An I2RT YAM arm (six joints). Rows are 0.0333 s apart.
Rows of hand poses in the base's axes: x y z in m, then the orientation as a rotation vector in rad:
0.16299 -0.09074 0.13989 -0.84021 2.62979 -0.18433
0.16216 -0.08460 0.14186 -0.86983 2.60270 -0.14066
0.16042 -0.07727 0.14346 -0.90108 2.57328 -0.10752
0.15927 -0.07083 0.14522 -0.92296 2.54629 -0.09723
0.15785 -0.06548 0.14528 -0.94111 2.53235 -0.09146
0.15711 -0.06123 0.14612 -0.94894 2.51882 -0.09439
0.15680 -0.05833 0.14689 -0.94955 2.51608 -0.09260
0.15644 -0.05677 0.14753 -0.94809 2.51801 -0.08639
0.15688 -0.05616 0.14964 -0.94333 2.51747 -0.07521
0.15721 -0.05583 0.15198 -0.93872 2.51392 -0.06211
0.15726 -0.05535 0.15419 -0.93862 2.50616 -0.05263
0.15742 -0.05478 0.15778 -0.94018 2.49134 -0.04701
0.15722 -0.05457 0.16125 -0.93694 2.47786 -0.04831
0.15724 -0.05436 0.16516 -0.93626 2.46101 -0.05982
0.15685 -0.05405 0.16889 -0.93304 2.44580 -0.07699
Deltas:
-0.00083 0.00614 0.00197 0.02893 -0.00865 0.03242
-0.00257 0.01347 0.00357 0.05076 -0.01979 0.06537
-0.00372 0.01991 0.00533 0.05853 -0.03528 0.08867
-0.00514 0.02526 0.00539 0.06125 -0.04081 0.10528
-0.00588 0.02951 0.00623 0.06027 -0.05093 0.11394
-0.00619 0.03241 0.00700 0.06192 -0.05285 0.11540
-0.00655 0.03397 0.00764 0.06612 -0.05043 0.11474
-0.00611 0.03458 0.00975 0.07500 -0.05037 0.11336
-0.00578 0.03491 0.01209 0.08580 -0.05254 0.11324
-0.00573 0.03539 0.01430 0.09399 -0.05766 0.11679
-0.00557 0.03596 0.01789 0.10067 -0.06931 0.12302
-0.00577 0.03617 0.02136 0.10343 -0.08277 0.12479
-0.00575 0.03638 0.02527 0.09920 -0.10045 0.12783
-0.00614 0.03669 0.02900 0.09119 -0.11860 0.12791

